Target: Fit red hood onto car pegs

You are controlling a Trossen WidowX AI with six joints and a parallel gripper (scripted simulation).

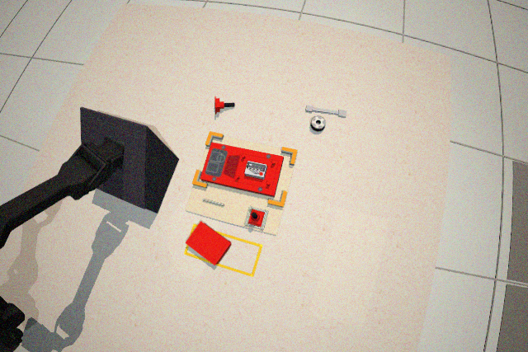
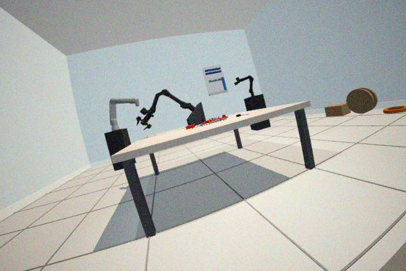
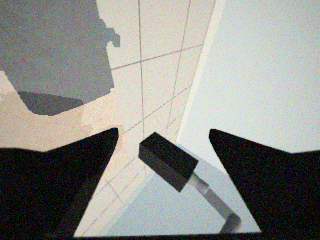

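Right now my gripper tip is 400 mm short of the hood, 560 mm to the right of it and 110 mm above it. Round my gripper tip: grey engine block 430 mm ahead, 780 mm to the left, 100 mm below; then grey wrench 530 mm ahead, 1020 mm to the left, 120 mm below.
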